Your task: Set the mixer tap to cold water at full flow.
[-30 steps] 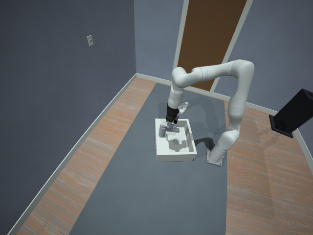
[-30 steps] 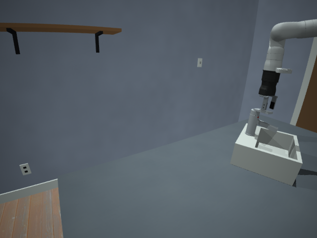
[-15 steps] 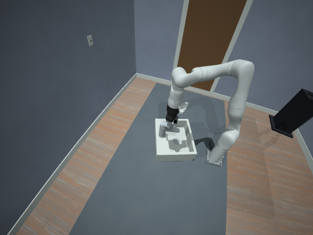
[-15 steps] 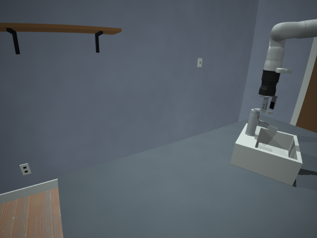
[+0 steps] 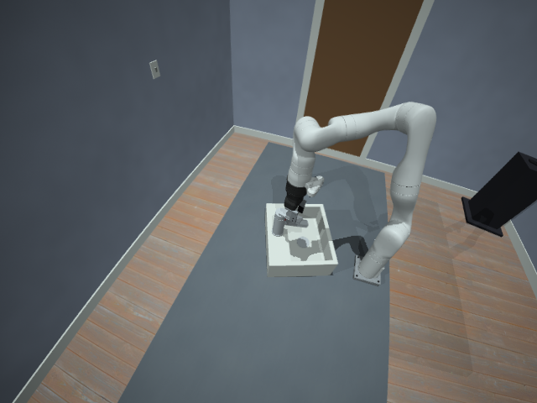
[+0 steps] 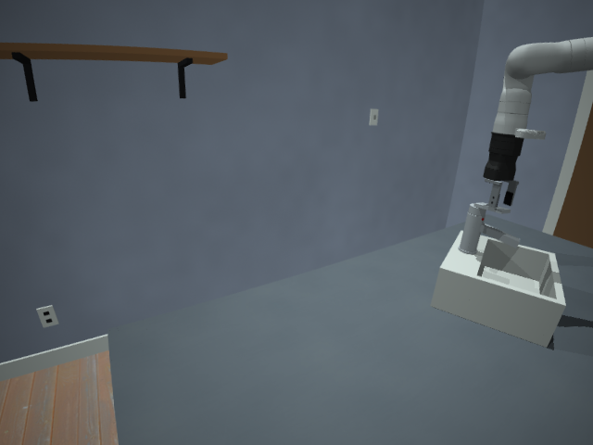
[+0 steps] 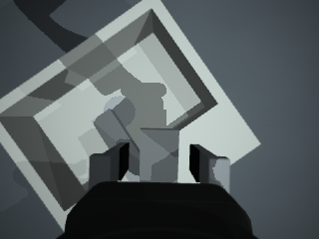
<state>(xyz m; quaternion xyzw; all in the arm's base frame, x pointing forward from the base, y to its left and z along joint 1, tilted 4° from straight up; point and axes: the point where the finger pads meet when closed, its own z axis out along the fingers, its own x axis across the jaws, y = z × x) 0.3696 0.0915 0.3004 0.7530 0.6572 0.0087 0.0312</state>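
The flat lever is 20 mm ahead of my hand and 30 mm below it. Round my hand: white basin (40 mm behind, 70 mm to the right, 270 mm below); grey mixer tap (50 mm ahead, 10 mm to the right, 80 mm below).
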